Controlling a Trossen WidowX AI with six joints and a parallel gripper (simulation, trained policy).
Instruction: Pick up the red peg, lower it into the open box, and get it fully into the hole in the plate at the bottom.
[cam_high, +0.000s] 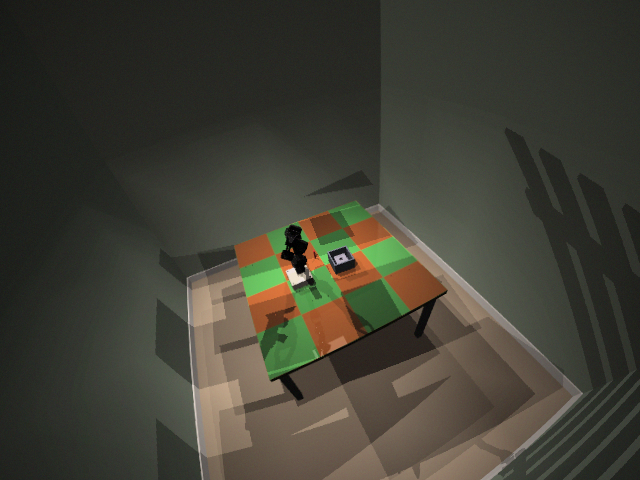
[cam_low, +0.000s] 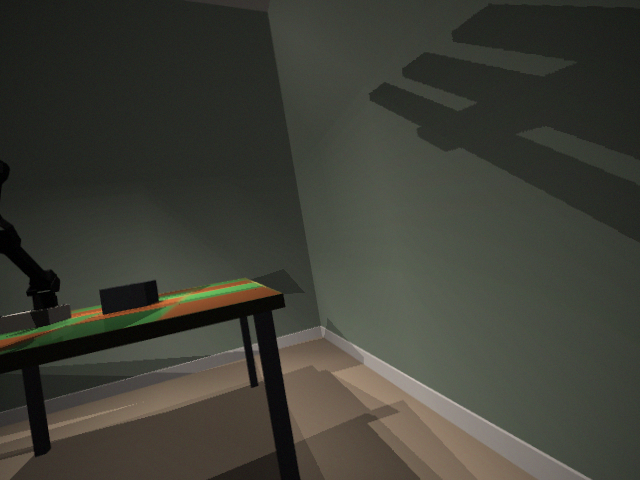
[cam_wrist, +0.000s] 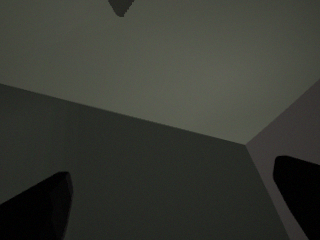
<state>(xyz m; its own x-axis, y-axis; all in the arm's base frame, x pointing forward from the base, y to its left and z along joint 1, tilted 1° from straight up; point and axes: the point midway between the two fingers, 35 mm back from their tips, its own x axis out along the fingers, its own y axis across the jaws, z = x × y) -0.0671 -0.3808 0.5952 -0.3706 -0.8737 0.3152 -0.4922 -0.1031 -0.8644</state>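
The red peg is 63 cm below my gripper tip, 52 cm to the left of it and 24 cm ahead of it. The rest, counted from my gripper tip: plate with hole: 62 cm below, 40 cm ahead, 36 cm to the left; dark box: 64 cm below, 40 cm ahead, 36 cm to the left.
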